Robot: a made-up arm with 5 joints.
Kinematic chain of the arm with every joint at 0, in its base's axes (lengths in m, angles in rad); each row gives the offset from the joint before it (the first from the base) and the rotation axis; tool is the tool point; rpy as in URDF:
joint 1: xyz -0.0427 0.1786 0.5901 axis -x
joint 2: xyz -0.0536 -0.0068 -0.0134 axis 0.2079 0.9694 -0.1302
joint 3: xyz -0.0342 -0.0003 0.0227 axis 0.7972 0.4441 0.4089
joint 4: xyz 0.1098 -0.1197 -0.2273 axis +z
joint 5: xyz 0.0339 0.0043 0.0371 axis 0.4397 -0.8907 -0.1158
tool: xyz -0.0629 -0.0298 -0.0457 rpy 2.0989 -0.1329 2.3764
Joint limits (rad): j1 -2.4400..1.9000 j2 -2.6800..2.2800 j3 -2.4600..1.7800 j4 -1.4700..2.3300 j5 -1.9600..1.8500
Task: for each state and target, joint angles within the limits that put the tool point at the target. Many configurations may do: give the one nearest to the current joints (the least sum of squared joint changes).
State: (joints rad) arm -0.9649 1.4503 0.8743 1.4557 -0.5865
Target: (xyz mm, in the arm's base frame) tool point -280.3 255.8 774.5
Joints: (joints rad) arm -1.0565 1.5756 1.1949 1.4827 -0.3878
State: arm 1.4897 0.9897 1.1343 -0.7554 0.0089
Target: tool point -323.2 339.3 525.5
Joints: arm 0.5833 1.6123 0.8342 -0.7107 0.5404
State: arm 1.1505 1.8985 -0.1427 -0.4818 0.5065
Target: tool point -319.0 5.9 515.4
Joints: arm 0.7991 1.2403 -0.0275 -0.4838 0.5293
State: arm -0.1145 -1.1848 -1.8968 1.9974 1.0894
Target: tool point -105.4 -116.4 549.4
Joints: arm -0.4232 -0.9877 -1.3116 2.0072 1.1123
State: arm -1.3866 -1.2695 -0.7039 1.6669 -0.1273
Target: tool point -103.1 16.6 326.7
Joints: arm -1.4197 -1.0321 -1.0805 1.5683 0.1819
